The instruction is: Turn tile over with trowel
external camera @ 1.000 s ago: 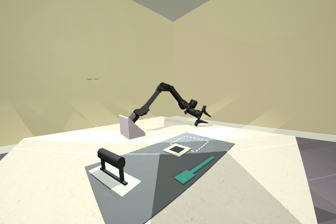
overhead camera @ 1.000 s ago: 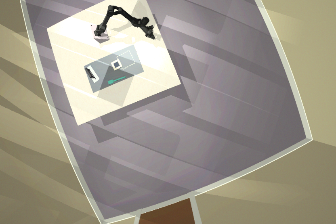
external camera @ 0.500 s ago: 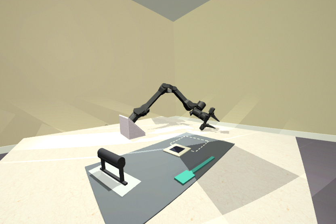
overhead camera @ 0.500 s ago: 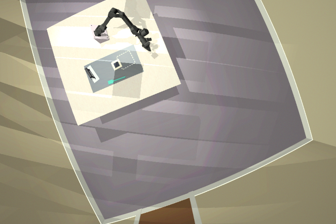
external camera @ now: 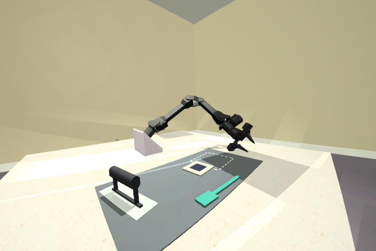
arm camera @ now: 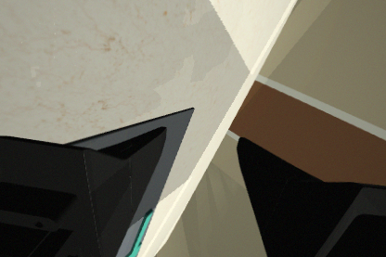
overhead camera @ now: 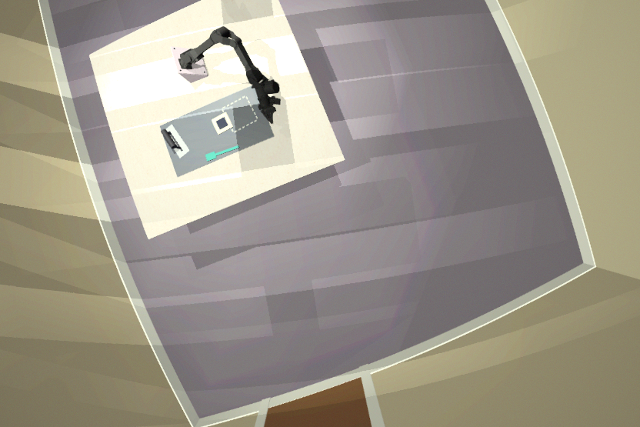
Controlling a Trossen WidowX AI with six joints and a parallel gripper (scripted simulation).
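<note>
Right now my gripper tip is 36 cm to the left of the teal trowel, 5 cm above it and 4 cm short of it. The rest, counted from my gripper tip: dark mat 34 cm to the right, 10 cm behind, 7 cm below; tile 28 cm to the right, 12 cm behind, 5 cm below.
</note>
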